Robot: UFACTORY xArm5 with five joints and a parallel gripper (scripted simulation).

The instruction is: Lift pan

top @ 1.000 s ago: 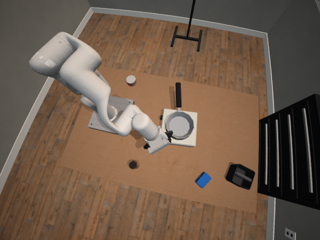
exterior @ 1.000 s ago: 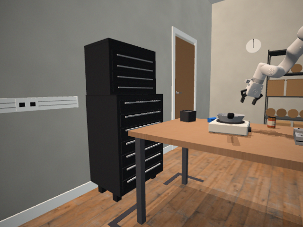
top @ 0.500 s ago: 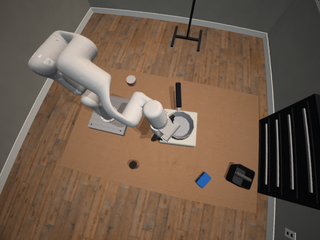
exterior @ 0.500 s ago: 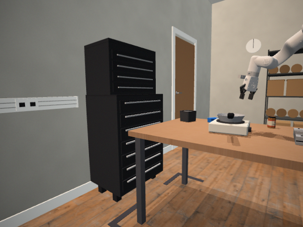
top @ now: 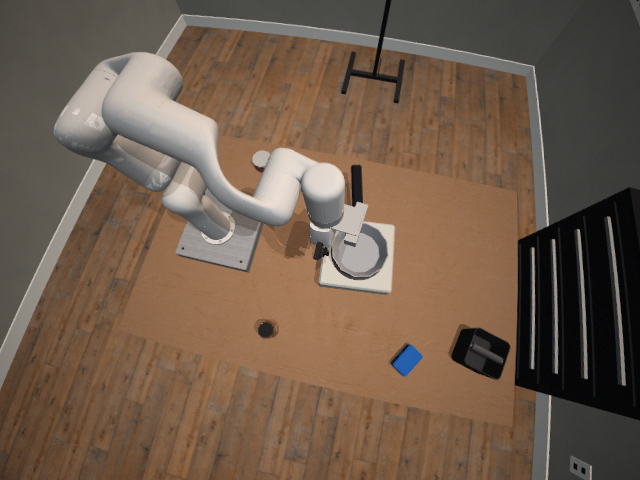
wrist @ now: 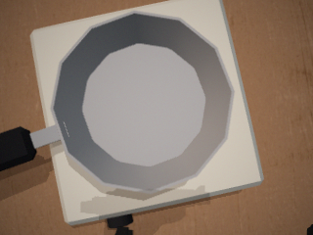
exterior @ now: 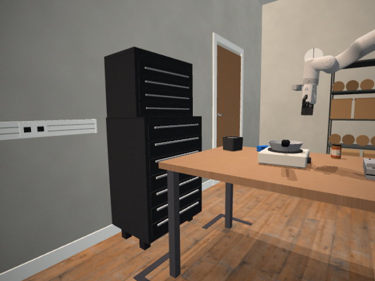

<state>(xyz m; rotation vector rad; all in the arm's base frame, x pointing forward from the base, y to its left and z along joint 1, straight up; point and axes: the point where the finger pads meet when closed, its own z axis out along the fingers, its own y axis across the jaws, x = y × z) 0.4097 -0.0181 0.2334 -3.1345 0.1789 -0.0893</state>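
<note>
The grey pan lies 8 cm ahead of my hand, 9 cm to the left of it and 17 cm below it. Round my hand: blue block 32 cm ahead, 27 cm to the right, 26 cm below; jar 34 cm behind, 34 cm to the left, 26 cm below; hot plate 8 cm ahead, 3 cm to the left, 24 cm below.
</note>
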